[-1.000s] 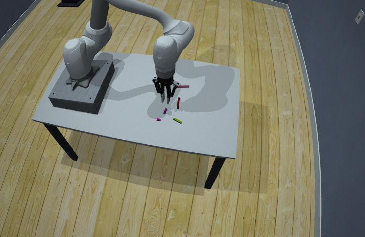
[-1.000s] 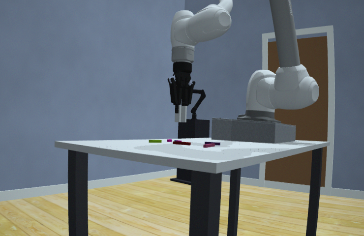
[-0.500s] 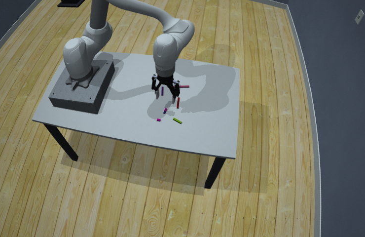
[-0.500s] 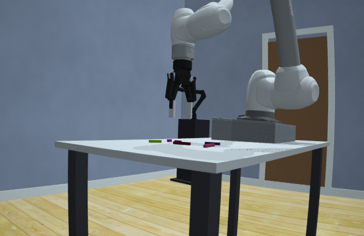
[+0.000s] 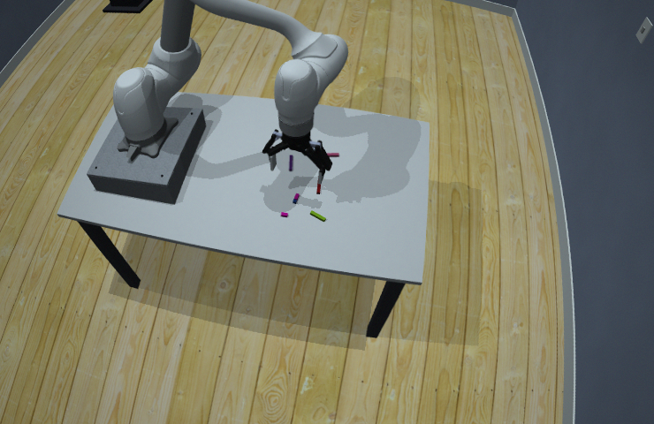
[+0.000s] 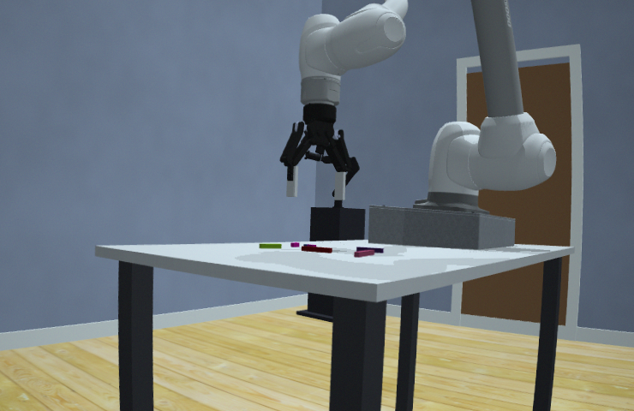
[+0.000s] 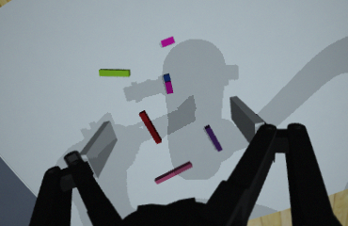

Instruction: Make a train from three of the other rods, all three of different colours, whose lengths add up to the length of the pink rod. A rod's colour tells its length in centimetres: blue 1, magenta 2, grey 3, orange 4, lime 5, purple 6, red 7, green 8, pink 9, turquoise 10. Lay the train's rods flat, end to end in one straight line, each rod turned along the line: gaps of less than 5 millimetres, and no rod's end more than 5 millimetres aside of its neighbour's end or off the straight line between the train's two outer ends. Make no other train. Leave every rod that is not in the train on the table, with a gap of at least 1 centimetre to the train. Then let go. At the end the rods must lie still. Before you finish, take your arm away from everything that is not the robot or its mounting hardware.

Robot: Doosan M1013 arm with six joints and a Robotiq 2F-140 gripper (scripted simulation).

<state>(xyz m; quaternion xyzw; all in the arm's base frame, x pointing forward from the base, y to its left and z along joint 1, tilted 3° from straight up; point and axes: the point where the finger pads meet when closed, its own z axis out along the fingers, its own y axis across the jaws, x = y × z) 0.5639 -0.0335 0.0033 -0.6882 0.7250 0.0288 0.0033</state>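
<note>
Right now the purple rod is 60 mm behind my hand, 110 mm to the left of it and 120 mm below it. The rest, counted from my hand: red rod 50 mm ahead, 60 mm to the left, 120 mm below; then blue rod 30 mm to the right, 120 mm below; then lime rod 80 mm ahead, 60 mm to the right, 120 mm below.
</note>
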